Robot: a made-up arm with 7 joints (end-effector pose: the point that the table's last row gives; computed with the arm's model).
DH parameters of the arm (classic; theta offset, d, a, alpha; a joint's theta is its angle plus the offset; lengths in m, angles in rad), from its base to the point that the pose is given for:
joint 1: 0 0.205 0 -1.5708
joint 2: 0 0 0 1.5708
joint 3: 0 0.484 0.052 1.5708
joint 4: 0 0 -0.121 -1.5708
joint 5: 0 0.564 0 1.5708
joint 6: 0 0 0.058 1.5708
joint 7: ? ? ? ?
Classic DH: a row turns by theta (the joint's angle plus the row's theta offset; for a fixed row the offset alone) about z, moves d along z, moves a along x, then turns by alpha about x.
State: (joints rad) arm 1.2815 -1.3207 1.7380 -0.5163 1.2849 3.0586 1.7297
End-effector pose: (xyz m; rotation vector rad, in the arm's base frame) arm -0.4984 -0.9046 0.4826 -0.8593 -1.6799 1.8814
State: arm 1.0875 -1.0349 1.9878 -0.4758 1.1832 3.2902 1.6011
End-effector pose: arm -0.5869 -0.7188 0.7168 -0.8219 -1.1602 2.1091
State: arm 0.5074 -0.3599 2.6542 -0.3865 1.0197 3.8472 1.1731
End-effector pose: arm -0.4286 -0.1376 1.1350 -0.5335 0.2475 1.9554
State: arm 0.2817 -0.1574 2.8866 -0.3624 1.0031 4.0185 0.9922
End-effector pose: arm -0.2576 -0.0156 1.1974 -0.4410 0.6281 1.7545
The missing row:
joint 7: 0 0 0 0
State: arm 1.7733 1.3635 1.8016 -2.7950 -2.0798 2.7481 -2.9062
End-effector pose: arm -0.3021 -0.1231 0.3185 1.5193 1.8560 -1.5670
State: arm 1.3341 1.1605 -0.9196 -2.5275 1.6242 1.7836 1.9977
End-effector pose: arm 0.4378 0.0602 -0.0501 0.1251 -2.6961 -0.4915
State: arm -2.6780 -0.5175 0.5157 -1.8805 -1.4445 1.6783 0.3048
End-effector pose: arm -0.1240 -0.4436 0.8534 0.4753 -1.5097 -1.3371
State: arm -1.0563 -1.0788 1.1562 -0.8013 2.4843 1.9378 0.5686
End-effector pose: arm -0.0539 0.8722 0.8328 -1.6414 -0.6335 0.2204
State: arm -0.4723 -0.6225 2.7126 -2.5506 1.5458 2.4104 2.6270
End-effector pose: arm -0.2252 0.3876 -0.0021 1.5938 -2.1269 0.0756
